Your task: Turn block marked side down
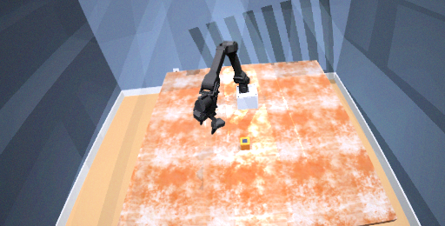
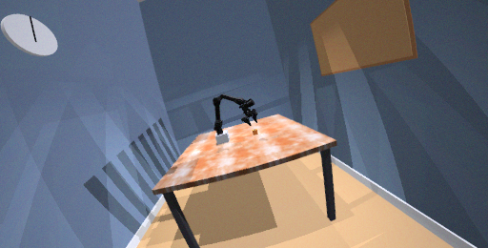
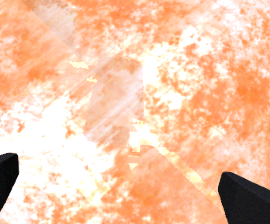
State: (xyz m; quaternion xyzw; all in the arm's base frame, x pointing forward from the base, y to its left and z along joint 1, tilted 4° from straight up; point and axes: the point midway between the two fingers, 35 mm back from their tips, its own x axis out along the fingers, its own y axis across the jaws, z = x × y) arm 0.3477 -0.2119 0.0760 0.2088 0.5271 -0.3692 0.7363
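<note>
The orange block lies 20 mm ahead of my gripper tip, 190 mm to the left of it and 120 mm below it.
</note>
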